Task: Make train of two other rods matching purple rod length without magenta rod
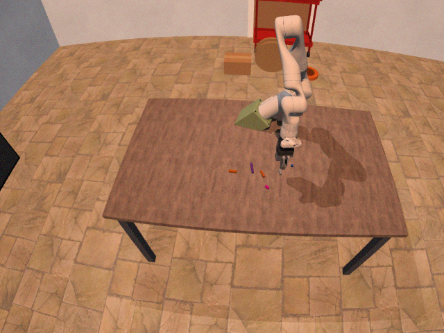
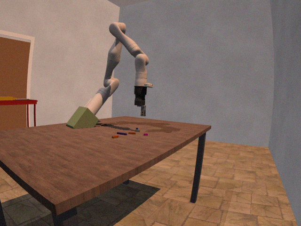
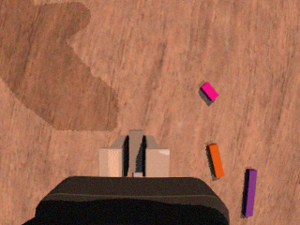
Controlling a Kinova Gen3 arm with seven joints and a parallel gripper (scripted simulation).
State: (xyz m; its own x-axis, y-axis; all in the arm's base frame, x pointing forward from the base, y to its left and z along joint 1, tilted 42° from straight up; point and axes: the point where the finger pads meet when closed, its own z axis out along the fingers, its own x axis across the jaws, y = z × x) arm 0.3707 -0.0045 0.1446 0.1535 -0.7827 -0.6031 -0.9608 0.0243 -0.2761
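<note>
Now: hand 110 mm above the blue rod, 80 mm past it and 60 mm to the right of it. The rest, counted from my hand: magenta rod (110 mm below, 70 mm to the right, 70 mm ahead); then purple rod (150 mm to the right, 110 mm below, 50 mm behind); then orange rod (250 mm to the right, 110 mm below, 20 mm behind).
</note>
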